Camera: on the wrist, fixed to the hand. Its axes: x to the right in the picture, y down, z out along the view.
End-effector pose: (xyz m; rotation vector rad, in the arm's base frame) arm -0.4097 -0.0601 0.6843 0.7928 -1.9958 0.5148
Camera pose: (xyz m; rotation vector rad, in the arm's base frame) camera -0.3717 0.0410 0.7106 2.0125 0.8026 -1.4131
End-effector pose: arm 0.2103 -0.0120 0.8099 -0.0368 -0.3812 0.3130
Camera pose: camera 0.2118 0.0238 0.7046 0.2063 -0.0225 -2.7920
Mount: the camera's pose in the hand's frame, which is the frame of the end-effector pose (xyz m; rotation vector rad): -0.0256 0.0435 -0.0991 -0.3525 0.0968 -3.0943
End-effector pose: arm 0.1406 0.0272 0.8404 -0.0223 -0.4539 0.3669
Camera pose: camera 0.1472 0.0648 0.7359 0.3025 -0.0126 -2.7269
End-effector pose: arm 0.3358 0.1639 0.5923 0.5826 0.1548 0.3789
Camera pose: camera 0.2745 0.2375 0.5359 -0.5055 0.8058 -2.5112
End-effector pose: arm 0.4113 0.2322 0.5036 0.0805 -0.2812 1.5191
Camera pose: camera 0.3806 0.2322 0.3967 0.0542 -0.0466 -1.5933
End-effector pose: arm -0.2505 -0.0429 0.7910 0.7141 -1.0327 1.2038
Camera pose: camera -0.2682 0.0452 0.7255 0.8524 0.6207 -1.5765
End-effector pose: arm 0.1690 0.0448 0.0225 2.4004 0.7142 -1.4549
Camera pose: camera 0.2574 0.0448 0.0900 0.5816 -2.2183 0.1882
